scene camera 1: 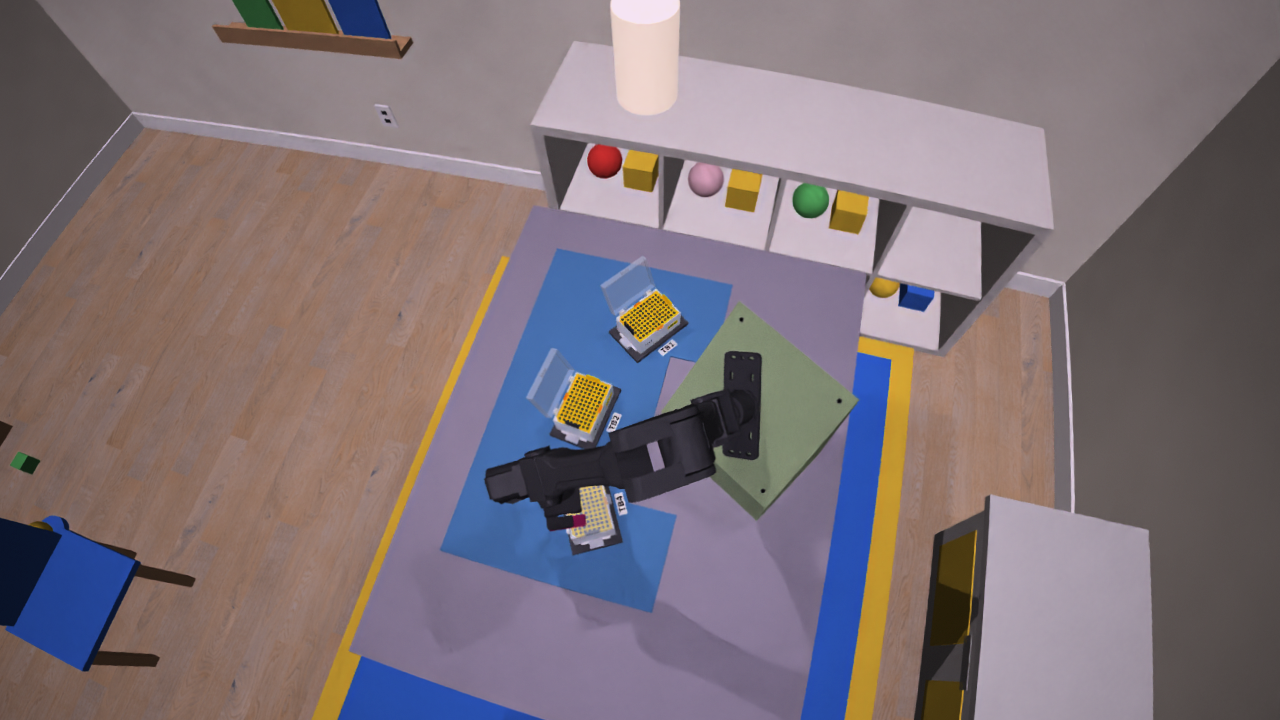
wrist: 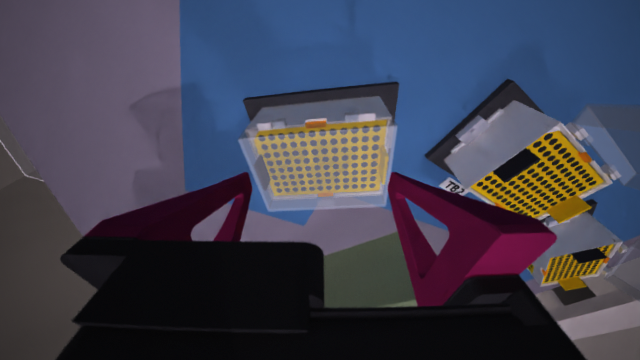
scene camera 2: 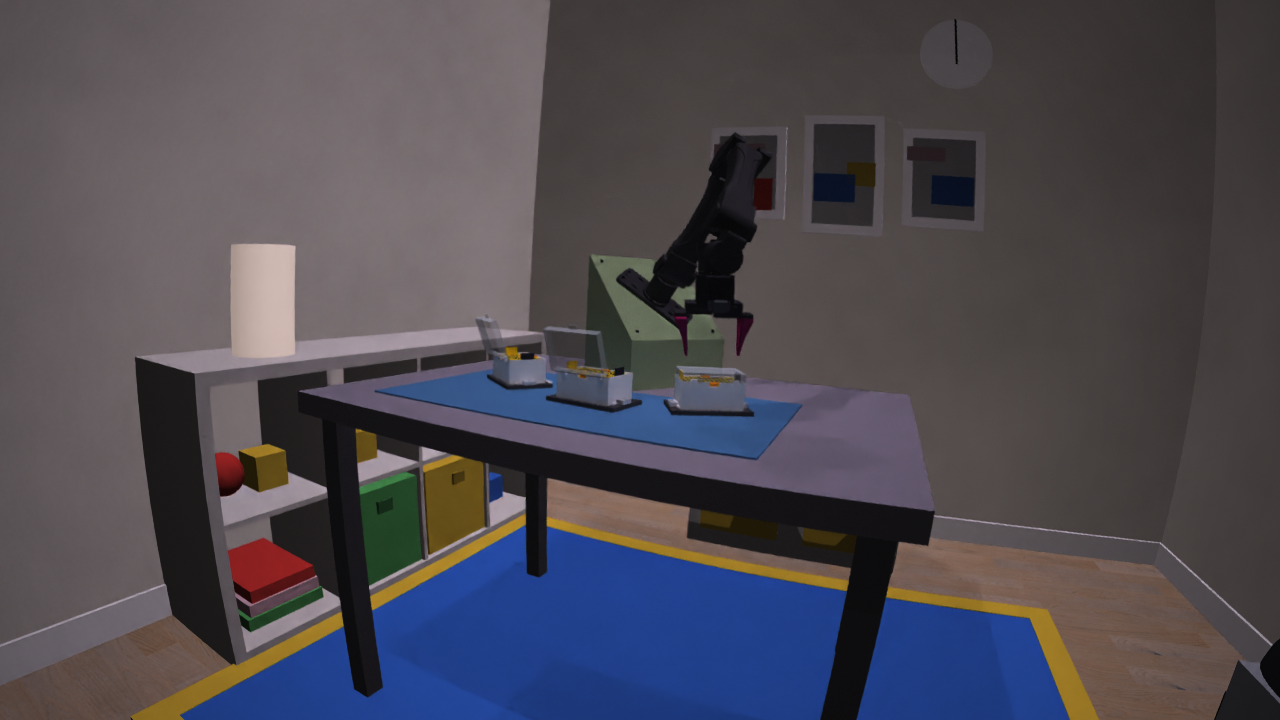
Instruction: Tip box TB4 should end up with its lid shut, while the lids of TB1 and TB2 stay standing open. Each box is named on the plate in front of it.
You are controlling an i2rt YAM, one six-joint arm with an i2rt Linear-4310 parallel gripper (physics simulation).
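Frame: origin at the arm's base, x ahead, y right, z down, level; centimetres.
Seen in the pictures: gripper, fingertip midpoint: (scene camera 1: 571, 500) (wrist: 319, 180) (scene camera 2: 712, 355); arm's base at its link origin: (scene camera 1: 742, 405) (scene camera 2: 653, 299).
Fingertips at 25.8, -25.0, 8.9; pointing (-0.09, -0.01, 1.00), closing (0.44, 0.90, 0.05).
Note:
Offsets run from my fingertips to a thing's top centre, as dx, dy, dz. "spot": to the spot under its first point. Level surfaces: height alone.
Box TB4 @(-3.1, +1.6, +3.1) (scene camera 1: 599, 530) (scene camera 2: 709, 395) (wrist: 322, 162), with a yellow tip rack, has its clear lid folded down over the top; I cannot tell whether it is fully seated. Its name plate @(spot: -7.8, +4.7, +10.6) (scene camera 1: 621, 503) faces the arm base. Box TB2 @(+6.2, +21.4, +3.4) (scene camera 1: 583, 407) (scene camera 2: 594, 388) (wrist: 545, 175) has its clear lid @(+12.9, +21.8, -4.5) (scene camera 1: 548, 380) (scene camera 2: 575, 347) (wrist: 607, 140) standing open. Box TB1 @(-0.4, +45.6, +3.4) (scene camera 1: 648, 320) (scene camera 2: 520, 369) (wrist: 575, 265) also has its lid @(spot: +5.3, +49.9, +1.0) (scene camera 1: 629, 284) (scene camera 2: 488, 333) standing open. My gripper (scene camera 2: 713, 352) (wrist: 319, 180) is open and empty above TB4, its magenta fingers wide apart.
The boxes stand on a blue mat @(dz +10.9) (scene camera 1: 501, 528) (scene camera 2: 751, 438) on the purple-grey table @(dz +11.2) (scene camera 1: 716, 644) (scene camera 2: 859, 447). The arm's green sloped base (scene camera 1: 805, 447) (scene camera 2: 613, 313) stands beside the mat. A white shelf unit (scene camera 1: 850, 116) (scene camera 2: 174, 501) with a lamp (scene camera 1: 646, 62) (scene camera 2: 263, 300) stands by the table.

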